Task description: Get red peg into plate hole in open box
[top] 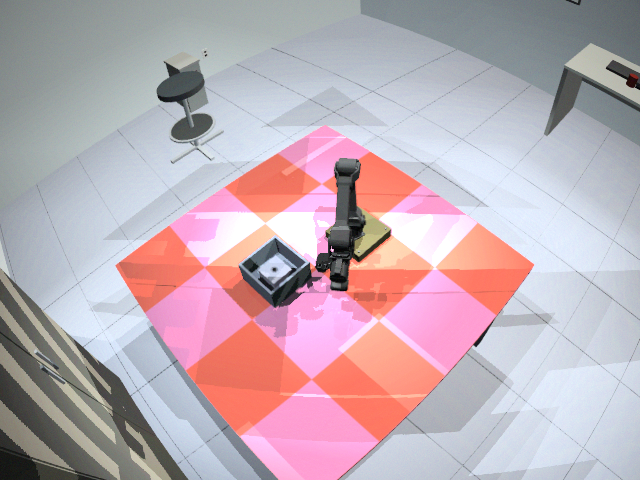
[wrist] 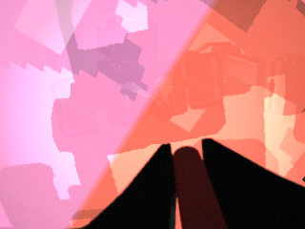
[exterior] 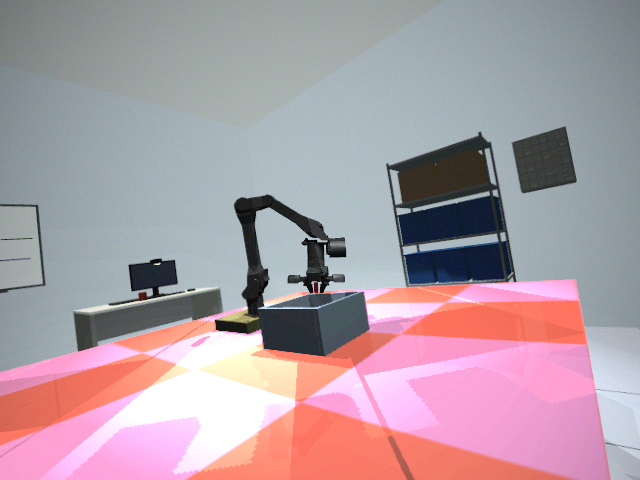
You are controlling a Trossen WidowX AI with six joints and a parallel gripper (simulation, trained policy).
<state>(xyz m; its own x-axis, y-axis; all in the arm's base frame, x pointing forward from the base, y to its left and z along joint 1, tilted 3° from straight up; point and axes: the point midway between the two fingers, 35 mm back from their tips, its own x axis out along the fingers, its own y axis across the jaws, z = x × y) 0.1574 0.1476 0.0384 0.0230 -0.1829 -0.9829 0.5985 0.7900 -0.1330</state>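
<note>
Right now my gripper tip is 190 mm short of the light plate and 150 mm to the left of it. The rest, counted from my gripper tip: grey box: 190 mm ahead, 150 mm to the right, 20 mm below; red peg: 30 mm above, 10 mm to the left.
</note>
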